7 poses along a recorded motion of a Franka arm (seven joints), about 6.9 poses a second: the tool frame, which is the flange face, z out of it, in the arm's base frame.
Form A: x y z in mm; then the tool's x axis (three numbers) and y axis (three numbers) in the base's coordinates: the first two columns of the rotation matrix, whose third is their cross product.
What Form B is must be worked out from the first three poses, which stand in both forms.
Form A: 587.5 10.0 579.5 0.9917 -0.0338 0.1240 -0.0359 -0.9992 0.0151
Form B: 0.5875 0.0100 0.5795 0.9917 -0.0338 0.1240 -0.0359 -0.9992 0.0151
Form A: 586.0 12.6 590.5 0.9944 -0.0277 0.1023 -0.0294 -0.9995 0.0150
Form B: 0.5860 0.0126 0.5905 0.9944 -0.0277 0.1023 -0.0294 -0.9995 0.0150
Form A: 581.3 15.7 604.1 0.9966 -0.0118 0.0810 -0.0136 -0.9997 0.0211
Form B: 0.5813 0.0157 0.6041 0.9966 -0.0118 0.0810 -0.0136 -0.9997 0.0211
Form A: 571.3 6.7 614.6 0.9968 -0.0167 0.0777 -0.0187 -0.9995 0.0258
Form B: 0.5713 0.0067 0.6146 0.9968 -0.0167 0.0777 -0.0187 -0.9995 0.0258
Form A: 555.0 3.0 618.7 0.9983 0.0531 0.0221 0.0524 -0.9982 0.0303
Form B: 0.5550 0.0030 0.6187 0.9983 0.0531 0.0221 0.0524 -0.9982 0.0303
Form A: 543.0 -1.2 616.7 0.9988 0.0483 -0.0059 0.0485 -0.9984 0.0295
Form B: 0.5430 -0.0012 0.6167 0.9988 0.0483 -0.0059 0.0485 -0.9984 0.0295
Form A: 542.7 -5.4 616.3 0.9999 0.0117 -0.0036 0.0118 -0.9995 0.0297
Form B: 0.5427 -0.0054 0.6163 0.9999 0.0117 -0.0036 0.0118 -0.9995 0.0297
